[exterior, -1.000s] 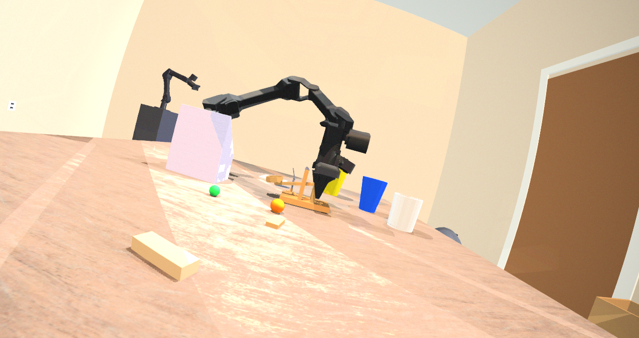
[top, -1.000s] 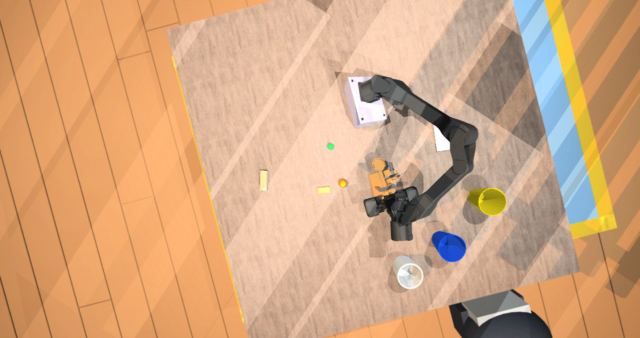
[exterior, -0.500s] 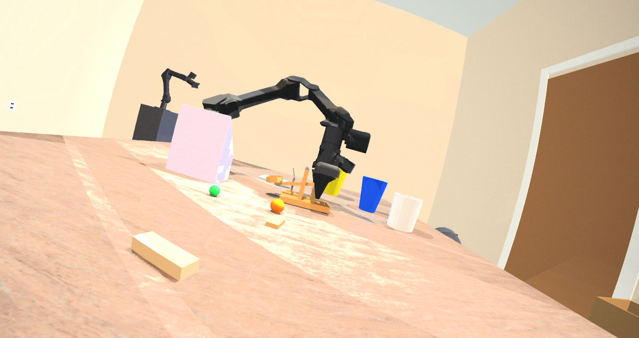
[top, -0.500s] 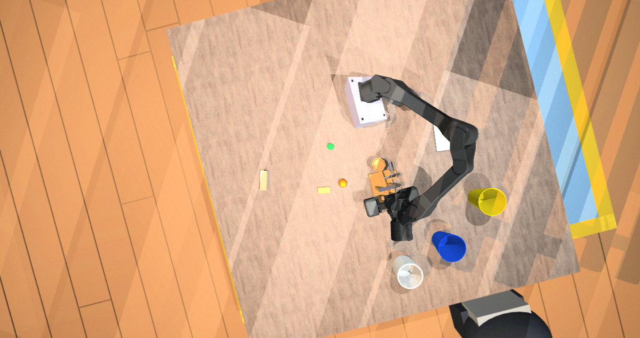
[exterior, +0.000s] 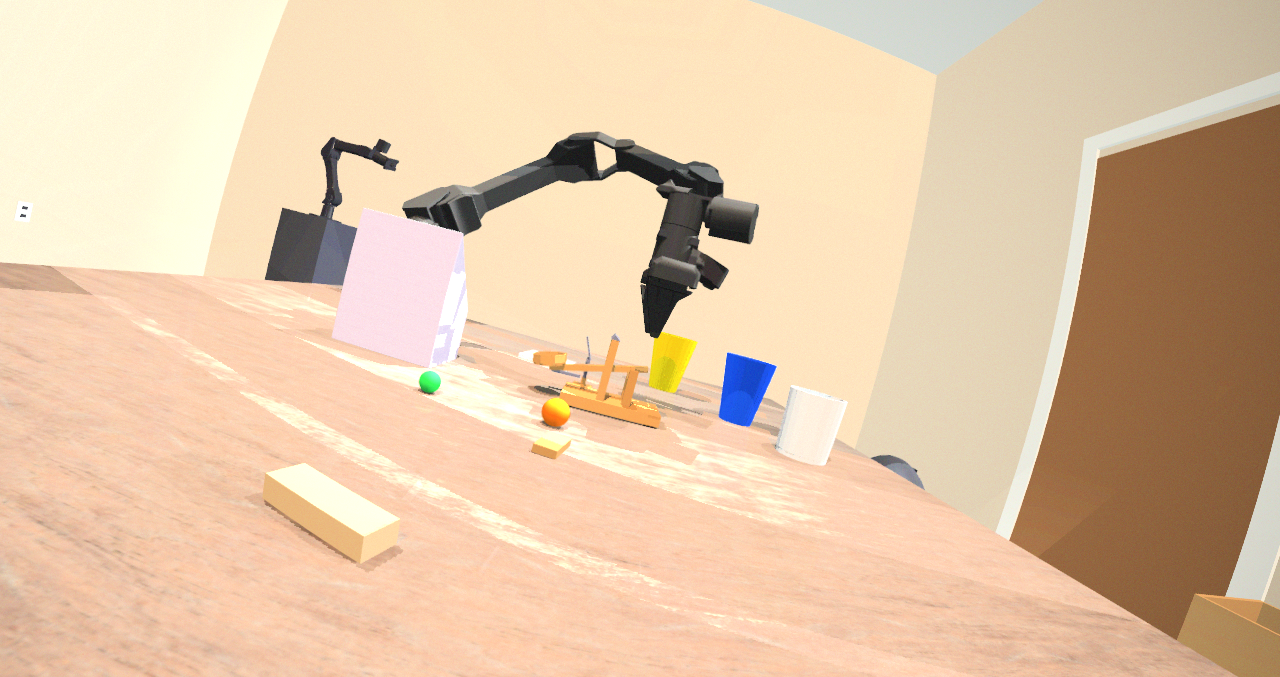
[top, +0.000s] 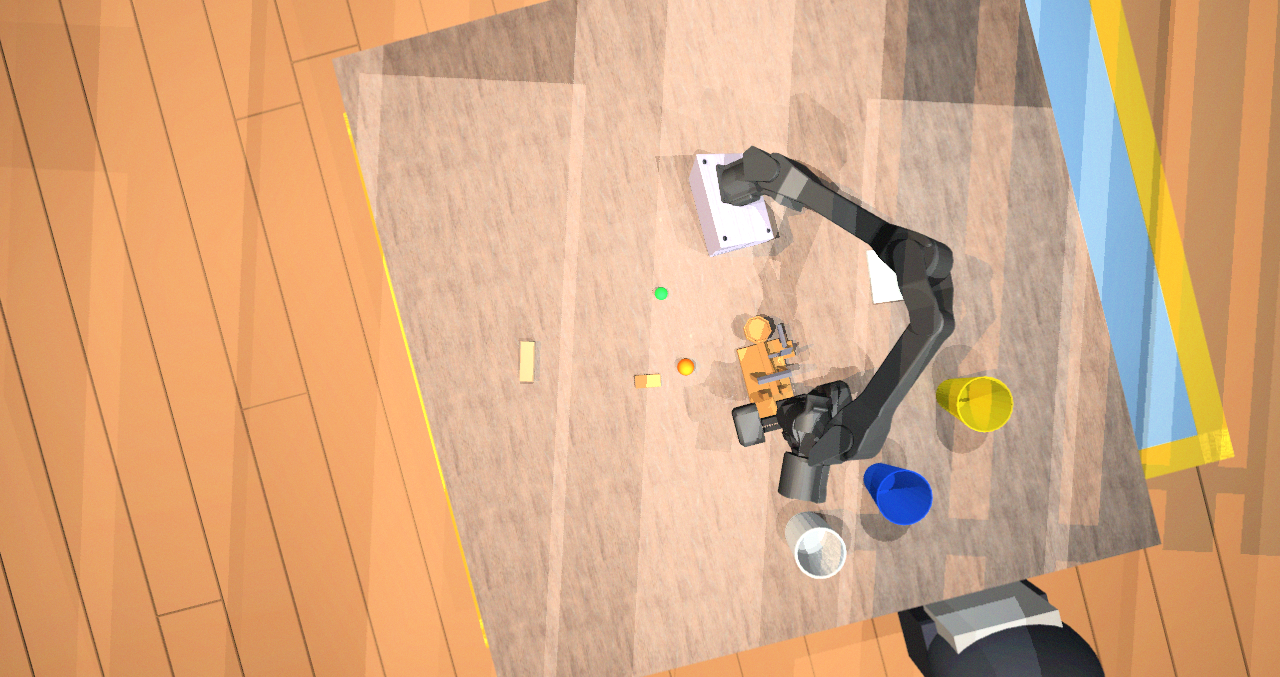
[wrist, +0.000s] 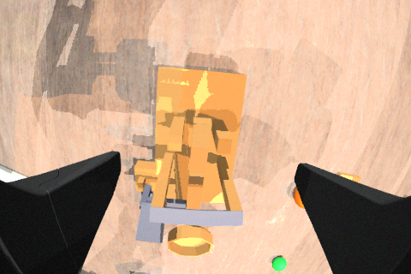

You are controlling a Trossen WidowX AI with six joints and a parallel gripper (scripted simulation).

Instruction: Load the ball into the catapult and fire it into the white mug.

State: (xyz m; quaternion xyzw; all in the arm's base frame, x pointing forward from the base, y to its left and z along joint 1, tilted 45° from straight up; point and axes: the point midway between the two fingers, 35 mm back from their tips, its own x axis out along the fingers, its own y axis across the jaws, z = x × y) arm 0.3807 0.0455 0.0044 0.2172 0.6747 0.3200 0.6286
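Right now my gripper tip is 8 cm past the orange ball, 15 cm to the left of it and 11 cm above it. The rest, counted from my gripper tip: small wooden block 6 cm behind, 22 cm to the right, 12 cm below; then catapult 7 cm behind, 2 cm to the left, 7 cm below; then blue cup 19 cm ahead, 19 cm to the left, 9 cm below.
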